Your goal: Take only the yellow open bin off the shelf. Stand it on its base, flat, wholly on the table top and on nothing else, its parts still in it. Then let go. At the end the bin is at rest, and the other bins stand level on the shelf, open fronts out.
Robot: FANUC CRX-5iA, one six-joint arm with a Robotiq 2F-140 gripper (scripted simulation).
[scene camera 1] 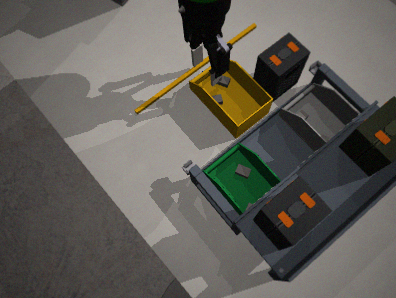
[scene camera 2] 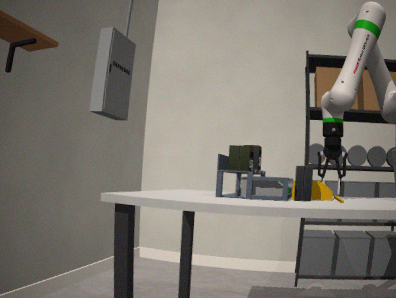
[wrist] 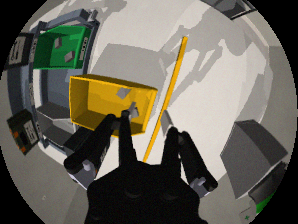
Path:
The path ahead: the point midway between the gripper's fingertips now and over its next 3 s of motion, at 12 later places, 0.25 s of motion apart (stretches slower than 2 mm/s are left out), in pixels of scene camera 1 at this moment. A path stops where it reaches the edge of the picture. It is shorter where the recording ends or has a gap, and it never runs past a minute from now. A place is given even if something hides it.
The gripper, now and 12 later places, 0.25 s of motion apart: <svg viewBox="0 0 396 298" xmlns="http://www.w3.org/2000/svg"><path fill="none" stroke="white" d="M206 72L206 70L206 63L206 61L206 53L206 48L206 45L206 44L206 45L206 47L206 47L206 48L206 48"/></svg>

